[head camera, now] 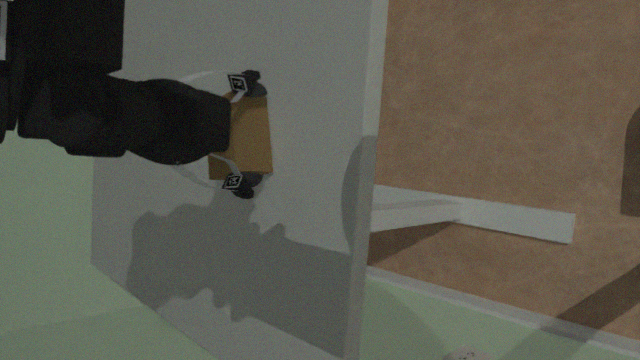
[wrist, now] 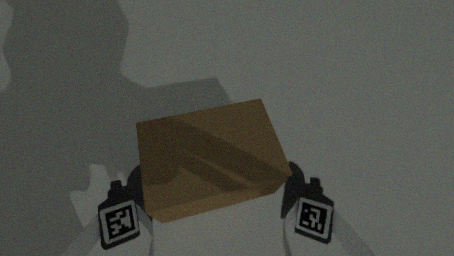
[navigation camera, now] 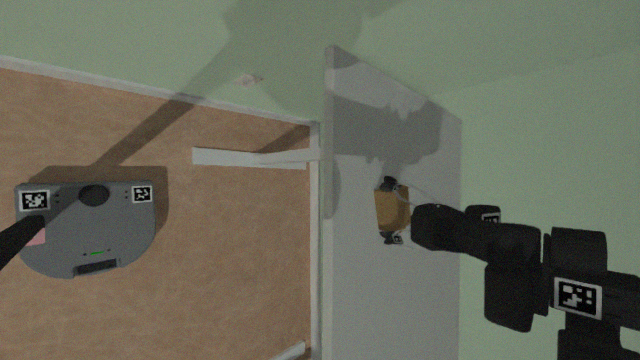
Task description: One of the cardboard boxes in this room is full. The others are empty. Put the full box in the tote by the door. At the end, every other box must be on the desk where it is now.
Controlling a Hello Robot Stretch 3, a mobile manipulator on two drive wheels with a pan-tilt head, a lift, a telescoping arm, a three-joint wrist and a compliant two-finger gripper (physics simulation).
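Places are measured from the robot's base along level axes (x ahead, y right, z down), in metres.
Where they show: gripper, between the fingertips: [head camera: 253,134] [wrist: 218,182] [navigation camera: 384,209]; robot's base, origin of its link: [navigation camera: 94,194].
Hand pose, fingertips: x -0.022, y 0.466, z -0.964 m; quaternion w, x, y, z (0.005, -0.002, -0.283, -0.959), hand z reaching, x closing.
Things, the pixels of their centre, and the offset from my fingertips. "pt": a spot on its surface instead. Level surfaces: height alone.
- brown cardboard box, middle of its body: [wrist: 211,161] [head camera: 237,138] [navigation camera: 393,207] dx +0.005, dy +0.013, dz -0.014 m
- light grey desk, height of its surface: dz +0.013 m
- white desk leg, a spot on its surface: [head camera: 515,220] [navigation camera: 224,157] pt dx +0.174, dy +0.030, dz +0.938 m
- brown floor, height of its surface: dz +0.964 m
- pale wall outlet, middle of its body: [head camera: 466,358] [navigation camera: 247,81] dx +0.438, dy -0.028, dz +0.563 m
A brown cardboard box [head camera: 255,145] [navigation camera: 392,212] [wrist: 215,150] stands on the light grey desk [head camera: 310,150] [navigation camera: 390,300] [wrist: 375,100]. My gripper [head camera: 251,133] [navigation camera: 388,209] [wrist: 218,182] is shut on this box, with one dark fingertip against each of two opposite sides. In the wrist view the box sits slightly turned between the fingertips, and shadows fall across its face. Its inside does not show. The wrist hides part of it in the head view. The tote, the door and other boxes do not show in these views.
A white desk leg [head camera: 515,220] [navigation camera: 225,157] reaches out over the brown floor [head camera: 500,100] [navigation camera: 240,250]. Green walls [head camera: 40,225] [navigation camera: 525,125] border the desk. A pale wall outlet [head camera: 467,355] [navigation camera: 247,80] shows. My grey base [navigation camera: 100,225] stands on the floor beside the desk.
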